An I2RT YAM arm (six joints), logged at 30 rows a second.
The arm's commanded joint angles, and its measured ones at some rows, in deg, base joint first. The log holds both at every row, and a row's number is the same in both.
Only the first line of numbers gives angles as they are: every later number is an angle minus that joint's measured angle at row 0.
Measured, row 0: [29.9, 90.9, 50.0, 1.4, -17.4, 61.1]
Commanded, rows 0 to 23: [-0.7, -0.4, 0.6, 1.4, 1.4, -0.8]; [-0.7, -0.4, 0.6, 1.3, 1.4, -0.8]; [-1.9, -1.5, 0.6, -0.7, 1.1, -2.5]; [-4.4, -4.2, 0.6, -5.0, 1.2, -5.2]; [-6.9, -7.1, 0.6, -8.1, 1.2, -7.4]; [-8.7, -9.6, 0.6, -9.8, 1.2, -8.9]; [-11.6, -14.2, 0.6, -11.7, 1.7, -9.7]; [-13.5, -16.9, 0.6, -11.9, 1.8, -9.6]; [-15.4, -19.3, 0.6, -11.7, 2.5, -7.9]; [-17.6, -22.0, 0.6, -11.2, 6.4, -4.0]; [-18.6, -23.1, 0.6, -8.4, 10.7, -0.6]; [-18.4, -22.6, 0.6, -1.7, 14.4, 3.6]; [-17.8, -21.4, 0.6, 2.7, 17.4, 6.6]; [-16.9, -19.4, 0.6, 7.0, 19.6, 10.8]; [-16.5, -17.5, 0.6, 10.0, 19.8, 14.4]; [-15.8, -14.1, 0.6, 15.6, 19.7, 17.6]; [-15.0, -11.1, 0.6, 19.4, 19.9, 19.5]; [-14.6, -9.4, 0.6, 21.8, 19.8, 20.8]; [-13.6, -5.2, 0.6, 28.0, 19.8, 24.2]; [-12.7, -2.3, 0.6, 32.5, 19.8, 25.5]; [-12.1, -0.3, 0.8, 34.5, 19.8, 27.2]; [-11.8, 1.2, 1.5, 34.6, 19.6, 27.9]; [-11.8, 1.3, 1.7, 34.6, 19.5, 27.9]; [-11.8, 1.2, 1.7, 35.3, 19.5, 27.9]
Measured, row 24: [-12.3, 1.0, 0.0, 34.2, 19.8, 27.2]
